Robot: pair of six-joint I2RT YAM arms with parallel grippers.
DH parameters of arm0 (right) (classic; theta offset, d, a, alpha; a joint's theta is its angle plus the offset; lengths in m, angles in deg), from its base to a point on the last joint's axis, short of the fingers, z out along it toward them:
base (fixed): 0 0 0 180
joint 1: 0 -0.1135 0.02 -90
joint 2: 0 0 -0.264 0
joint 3: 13.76 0 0.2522 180
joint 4: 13.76 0 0.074 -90
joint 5: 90 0 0 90
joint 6: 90 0.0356 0 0
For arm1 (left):
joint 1: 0 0.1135 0.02 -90
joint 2: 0 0 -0.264 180
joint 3: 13.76 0 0.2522 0
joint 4: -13.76 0 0.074 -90
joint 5: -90 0 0 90
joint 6: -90 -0.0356 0 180
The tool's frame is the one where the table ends.
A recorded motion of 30 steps. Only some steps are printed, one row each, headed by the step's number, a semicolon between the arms.
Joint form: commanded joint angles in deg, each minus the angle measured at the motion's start. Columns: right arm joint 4, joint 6, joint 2, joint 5, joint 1, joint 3; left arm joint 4, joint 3, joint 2, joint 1, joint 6, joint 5.
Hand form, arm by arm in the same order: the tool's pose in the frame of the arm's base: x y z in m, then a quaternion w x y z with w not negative. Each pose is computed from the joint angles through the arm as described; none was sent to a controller.
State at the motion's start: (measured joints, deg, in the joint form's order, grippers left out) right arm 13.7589 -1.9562 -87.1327 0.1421 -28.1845 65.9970; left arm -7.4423 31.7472 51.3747 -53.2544 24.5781 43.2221
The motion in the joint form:
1: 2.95 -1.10 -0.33 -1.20 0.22 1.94; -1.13 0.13 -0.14 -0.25 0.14 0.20
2: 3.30 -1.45 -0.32 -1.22 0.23 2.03; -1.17 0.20 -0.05 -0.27 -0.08 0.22
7: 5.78 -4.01 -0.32 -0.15 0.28 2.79; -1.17 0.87 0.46 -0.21 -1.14 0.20
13: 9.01 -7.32 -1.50 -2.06 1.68 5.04; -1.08 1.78 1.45 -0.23 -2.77 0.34
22: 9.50 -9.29 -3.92 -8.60 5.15 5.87; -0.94 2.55 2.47 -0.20 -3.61 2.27
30: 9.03 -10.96 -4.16 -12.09 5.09 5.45; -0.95 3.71 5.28 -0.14 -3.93 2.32
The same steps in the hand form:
1: 0.3067 0.1636 0.2871 0.43973 -0.24253 0.85830 0.10555; 0.1350 -0.1413 0.2480 0.57161 0.01315 0.81849 -0.05621
2: 0.3065 0.1634 0.2872 0.43812 -0.24540 0.85851 0.10391; 0.1351 -0.1416 0.2481 0.57151 0.01499 0.81863 -0.05475
7: 0.3055 0.1618 0.2879 0.42877 -0.26207 0.86056 0.08317; 0.1365 -0.1431 0.2505 0.57266 0.02163 0.81797 -0.05019
13: 0.3116 0.1567 0.2896 0.41266 -0.28547 0.86148 0.07788; 0.1386 -0.1459 0.2529 0.57377 0.03270 0.81732 -0.04128
22: 0.3260 0.1443 0.2799 0.39304 -0.29737 0.86333 0.10842; 0.1410 -0.1476 0.2549 0.57902 0.02965 0.81443 -0.02369
30: 0.3253 0.1467 0.2770 0.38946 -0.32129 0.85328 0.13037; 0.1462 -0.1542 0.2525 0.57178 0.03780 0.81945 -0.01224

